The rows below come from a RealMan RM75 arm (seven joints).
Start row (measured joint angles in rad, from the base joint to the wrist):
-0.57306, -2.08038, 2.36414, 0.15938, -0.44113, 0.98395, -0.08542
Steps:
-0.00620, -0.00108, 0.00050, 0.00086, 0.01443, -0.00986, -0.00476
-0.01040, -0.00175, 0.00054, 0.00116, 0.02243, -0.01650, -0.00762
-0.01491, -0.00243, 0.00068, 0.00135, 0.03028, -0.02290, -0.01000
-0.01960, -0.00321, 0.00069, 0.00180, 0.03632, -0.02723, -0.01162
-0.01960, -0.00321, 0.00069, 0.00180, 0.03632, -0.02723, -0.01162
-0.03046, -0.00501, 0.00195, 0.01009, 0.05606, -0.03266, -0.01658
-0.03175, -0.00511, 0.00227, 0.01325, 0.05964, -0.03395, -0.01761
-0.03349, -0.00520, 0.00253, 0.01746, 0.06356, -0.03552, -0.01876
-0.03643, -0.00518, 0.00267, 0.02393, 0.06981, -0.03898, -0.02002
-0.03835, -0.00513, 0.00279, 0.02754, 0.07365, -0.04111, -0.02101
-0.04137, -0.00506, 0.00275, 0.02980, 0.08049, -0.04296, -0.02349
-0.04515, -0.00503, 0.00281, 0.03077, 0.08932, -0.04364, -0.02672
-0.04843, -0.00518, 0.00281, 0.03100, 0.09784, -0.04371, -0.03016
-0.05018, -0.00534, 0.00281, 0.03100, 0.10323, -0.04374, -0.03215
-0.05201, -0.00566, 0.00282, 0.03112, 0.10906, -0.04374, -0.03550
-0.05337, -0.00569, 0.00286, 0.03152, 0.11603, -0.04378, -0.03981
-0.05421, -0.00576, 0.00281, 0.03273, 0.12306, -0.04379, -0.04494
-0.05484, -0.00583, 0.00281, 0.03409, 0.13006, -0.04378, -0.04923
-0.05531, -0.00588, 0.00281, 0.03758, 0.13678, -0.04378, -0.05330
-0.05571, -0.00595, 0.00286, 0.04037, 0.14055, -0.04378, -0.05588
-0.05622, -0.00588, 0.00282, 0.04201, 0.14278, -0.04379, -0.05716
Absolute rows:
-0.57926, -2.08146, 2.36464, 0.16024, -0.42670, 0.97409, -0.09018
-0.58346, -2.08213, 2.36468, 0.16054, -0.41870, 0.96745, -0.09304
-0.58797, -2.08281, 2.36482, 0.16073, -0.41085, 0.96105, -0.09542
-0.59266, -2.08359, 2.36483, 0.16118, -0.40481, 0.95672, -0.09704
-0.59266, -2.08359, 2.36483, 0.16118, -0.40481, 0.95672, -0.09704
-0.60352, -2.08539, 2.36609, 0.16947, -0.38507, 0.95129, -0.10200
-0.60481, -2.08549, 2.36641, 0.17263, -0.38149, 0.95000, -0.10303
-0.60655, -2.08558, 2.36667, 0.17684, -0.37757, 0.94843, -0.10418
-0.60949, -2.08556, 2.36681, 0.18331, -0.37132, 0.94497, -0.10544
-0.61141, -2.08551, 2.36693, 0.18692, -0.36748, 0.94284, -0.10643
-0.61443, -2.08544, 2.36689, 0.18918, -0.36064, 0.94099, -0.10891
-0.61821, -2.08541, 2.36695, 0.19015, -0.35181, 0.94031, -0.11214
-0.62149, -2.08556, 2.36695, 0.19038, -0.34329, 0.94024, -0.11558
-0.62324, -2.08572, 2.36695, 0.19038, -0.33790, 0.94021, -0.11757
-0.62507, -2.08604, 2.36696, 0.19050, -0.33207, 0.94021, -0.12092
-0.62643, -2.08607, 2.36700, 0.19090, -0.32510, 0.94017, -0.12523
-0.62727, -2.08614, 2.36695, 0.19211, -0.31807, 0.94016, -0.13036
-0.62790, -2.08621, 2.36695, 0.19347, -0.31107, 0.94017, -0.13465
-0.62837, -2.08626, 2.36695, 0.19696, -0.30435, 0.94017, -0.13872
-0.62877, -2.08633, 2.36700, 0.19975, -0.30058, 0.94017, -0.14130
-0.62928, -2.08626, 2.36696, 0.20139, -0.29835, 0.94016, -0.14258

